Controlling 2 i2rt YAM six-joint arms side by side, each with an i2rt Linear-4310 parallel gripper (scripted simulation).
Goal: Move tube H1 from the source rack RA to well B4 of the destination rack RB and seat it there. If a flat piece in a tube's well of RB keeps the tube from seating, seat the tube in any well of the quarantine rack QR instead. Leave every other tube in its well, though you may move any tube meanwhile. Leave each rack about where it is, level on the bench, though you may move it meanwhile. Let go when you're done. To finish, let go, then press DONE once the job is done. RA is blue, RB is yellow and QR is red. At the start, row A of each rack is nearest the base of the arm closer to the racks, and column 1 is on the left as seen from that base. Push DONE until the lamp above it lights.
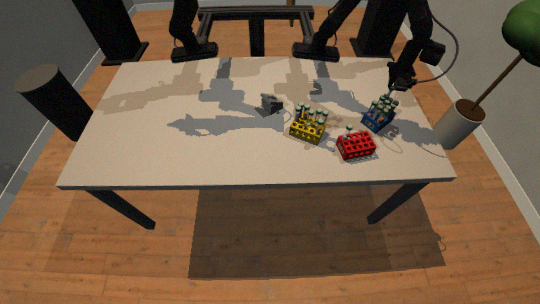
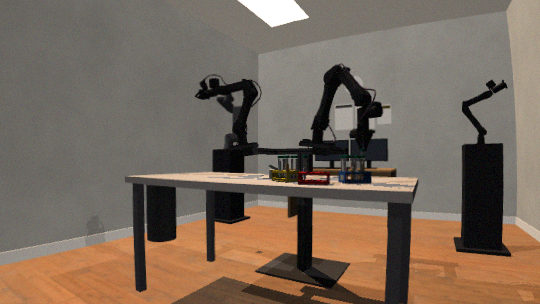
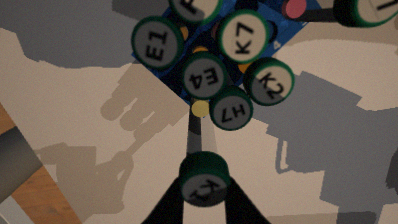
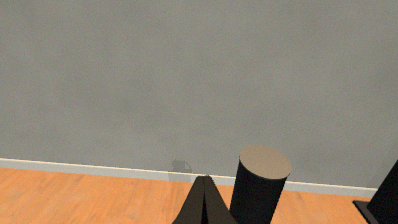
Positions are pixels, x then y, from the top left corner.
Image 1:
red rack QR: 364, 145
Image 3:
my left gripper: 204, 186
